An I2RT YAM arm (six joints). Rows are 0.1 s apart.
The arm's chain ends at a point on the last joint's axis. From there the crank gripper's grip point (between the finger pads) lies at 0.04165 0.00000 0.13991 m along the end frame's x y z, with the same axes.
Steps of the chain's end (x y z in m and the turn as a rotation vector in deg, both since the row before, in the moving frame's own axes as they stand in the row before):
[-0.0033, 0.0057, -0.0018, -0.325, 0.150, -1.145]
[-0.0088, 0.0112, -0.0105, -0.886, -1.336, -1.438]
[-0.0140, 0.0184, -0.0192, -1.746, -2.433, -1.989]
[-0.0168, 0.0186, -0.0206, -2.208, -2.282, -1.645]
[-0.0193, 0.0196, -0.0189, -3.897, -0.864, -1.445]
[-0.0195, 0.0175, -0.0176, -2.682, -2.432, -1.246]
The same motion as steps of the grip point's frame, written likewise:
[-0.0029, 0.0057, -0.0019, -0.325, 0.150, -1.145]
[-0.0121, 0.0124, -0.0096, -0.886, -1.336, -1.438]
[-0.0199, 0.0213, -0.0176, -1.746, -2.433, -1.989]
[-0.0223, 0.0229, -0.0191, -2.208, -2.282, -1.645]
[-0.0213, 0.0281, -0.0186, -3.897, -0.864, -1.445]
[-0.0254, 0.0232, -0.0161, -2.682, -2.432, -1.246]

